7 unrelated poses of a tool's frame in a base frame.
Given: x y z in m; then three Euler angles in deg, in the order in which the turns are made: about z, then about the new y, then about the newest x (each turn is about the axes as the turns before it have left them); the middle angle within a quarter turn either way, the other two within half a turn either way.
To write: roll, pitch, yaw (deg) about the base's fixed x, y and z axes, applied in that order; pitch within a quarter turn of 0, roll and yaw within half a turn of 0; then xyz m. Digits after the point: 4 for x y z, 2 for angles.
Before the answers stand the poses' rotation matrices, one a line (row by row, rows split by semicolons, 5 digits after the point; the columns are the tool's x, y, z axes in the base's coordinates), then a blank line. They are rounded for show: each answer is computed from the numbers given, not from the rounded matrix.
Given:
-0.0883 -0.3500 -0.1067 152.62 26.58 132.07
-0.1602 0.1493 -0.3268 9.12 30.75 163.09
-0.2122 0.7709 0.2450 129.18 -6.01 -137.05
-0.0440 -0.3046 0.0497 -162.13 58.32 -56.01
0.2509 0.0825 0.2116 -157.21 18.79 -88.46
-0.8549 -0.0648 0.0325 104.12 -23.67 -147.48
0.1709 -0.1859 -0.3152 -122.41 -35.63 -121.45
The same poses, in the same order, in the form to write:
-0.79413 0.01320 0.60761; 0.41128 0.74773 0.52129; -0.44745 0.66387 -0.59922
0.84854 0.29849 -0.43690; 0.13622 -0.92110 -0.36473; -0.51129 0.24997 -0.82225
-0.62829 0.52231 -0.57658; 0.77090 0.51772 -0.37105; 0.10470 -0.67761 -0.72793
-0.49984 0.84310 -0.19837; -0.16115 -0.31556 -0.93512; -0.85099 -0.43544 0.29360
-0.87280 0.30726 0.37923; -0.36671 0.09995 -0.92495; -0.32210 -0.94636 0.02544
-0.22343 0.76508 -0.60393; 0.88820 0.41501 0.19714; 0.40147 -0.49237 -0.77227
-0.43564 -0.70685 0.55730; -0.68619 -0.13991 -0.71384; 0.58255 -0.69339 -0.42408

132.07 26.58 152.62 -0.0883 -0.3500 -0.1067
163.09 30.75 9.12 -0.1602 0.1493 -0.3268
-137.05 -6.01 129.18 -0.2122 0.7709 0.2450
-56.01 58.32 -162.13 -0.0440 -0.3046 0.0497
-88.46 18.79 -157.21 0.2509 0.0825 0.2116
-147.48 -23.67 104.12 -0.8549 -0.0648 0.0325
-121.45 -35.63 -122.41 0.1709 -0.1859 -0.3152

